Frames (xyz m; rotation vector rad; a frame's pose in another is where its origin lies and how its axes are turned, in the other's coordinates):
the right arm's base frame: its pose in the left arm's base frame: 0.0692 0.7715 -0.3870 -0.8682 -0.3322 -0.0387
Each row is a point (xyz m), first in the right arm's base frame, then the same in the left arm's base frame.
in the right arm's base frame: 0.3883 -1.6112 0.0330
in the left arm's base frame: 0.1586 -0.2099 0.9459
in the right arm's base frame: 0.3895 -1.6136 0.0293
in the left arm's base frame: 0.1603 -0.2141 0.9459
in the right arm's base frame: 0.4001 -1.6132 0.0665
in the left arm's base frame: 0.1604 -0.1847 0.9710
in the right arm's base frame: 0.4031 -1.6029 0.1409
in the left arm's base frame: 0.1448 -0.1216 1.0088
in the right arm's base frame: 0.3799 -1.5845 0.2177
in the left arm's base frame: 0.1051 -0.0541 1.0341
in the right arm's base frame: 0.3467 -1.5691 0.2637
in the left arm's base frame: 0.0637 -0.0128 1.0401
